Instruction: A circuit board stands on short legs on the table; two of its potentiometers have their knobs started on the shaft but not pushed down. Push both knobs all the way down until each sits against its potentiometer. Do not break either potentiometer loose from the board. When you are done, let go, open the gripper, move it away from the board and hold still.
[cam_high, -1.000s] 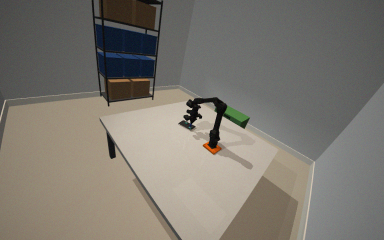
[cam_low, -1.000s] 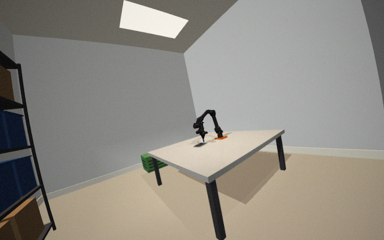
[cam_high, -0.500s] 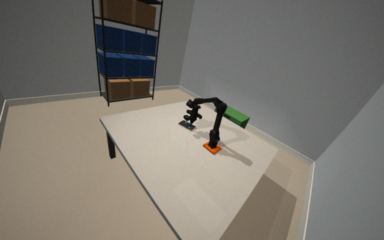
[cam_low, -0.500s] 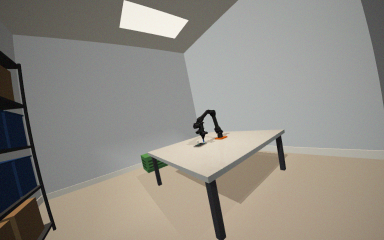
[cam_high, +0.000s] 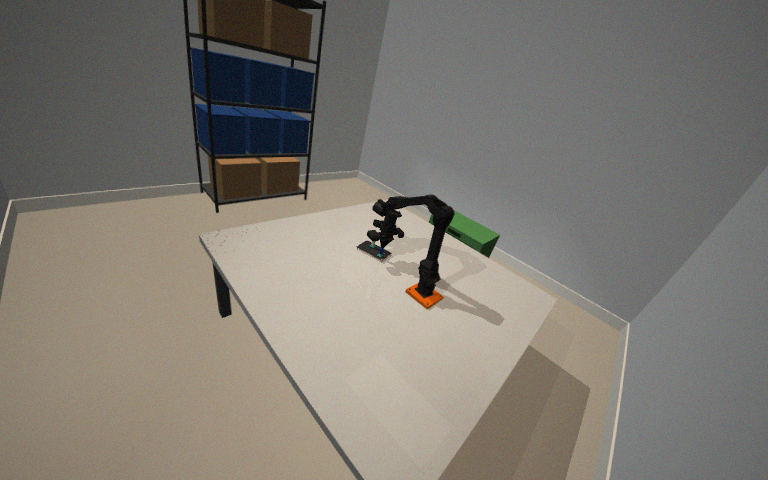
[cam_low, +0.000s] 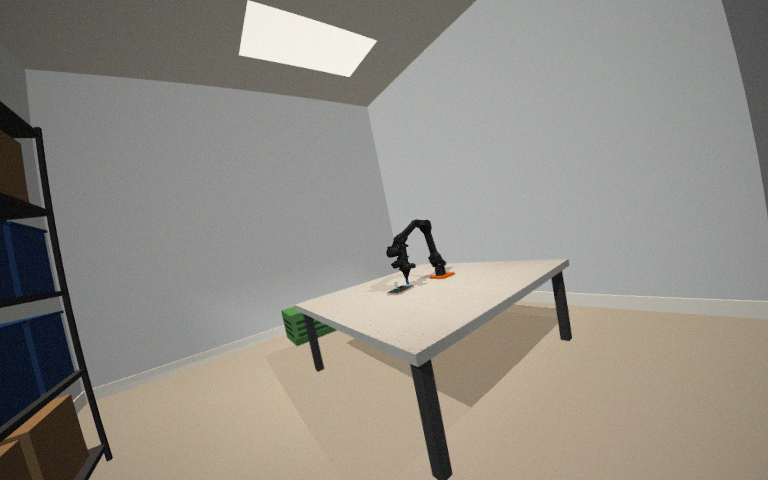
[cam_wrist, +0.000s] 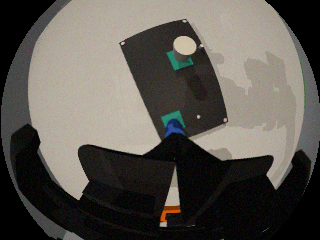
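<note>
The blue knob is 10 mm below my gripper tip. The rest, counted from my gripper tip: white knob (80 mm ahead, 10 mm below).
</note>
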